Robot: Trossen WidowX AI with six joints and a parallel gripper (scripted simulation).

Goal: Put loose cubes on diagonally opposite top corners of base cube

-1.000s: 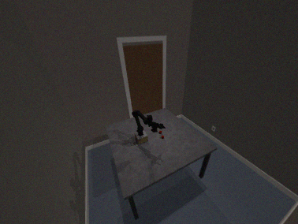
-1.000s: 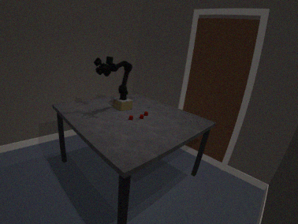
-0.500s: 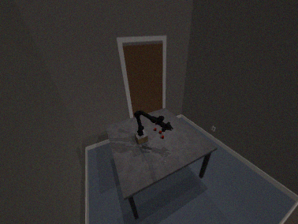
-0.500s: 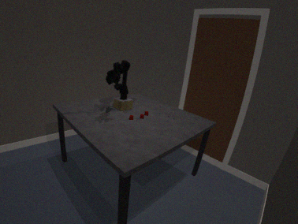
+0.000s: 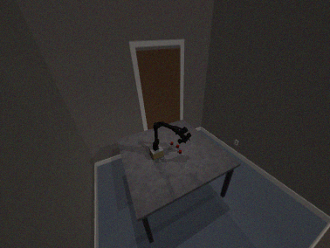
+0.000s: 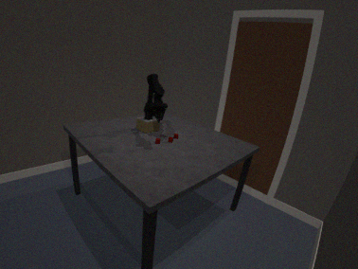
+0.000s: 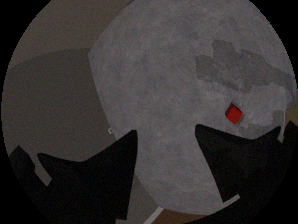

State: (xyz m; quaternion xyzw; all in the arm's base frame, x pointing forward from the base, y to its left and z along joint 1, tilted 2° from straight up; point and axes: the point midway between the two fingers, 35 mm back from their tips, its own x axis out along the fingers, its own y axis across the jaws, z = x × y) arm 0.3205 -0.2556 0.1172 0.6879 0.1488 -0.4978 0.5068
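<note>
Now: gripper tip 6 cm past the red cube, 8 cm to the right of it and 19 cm above it.
</note>
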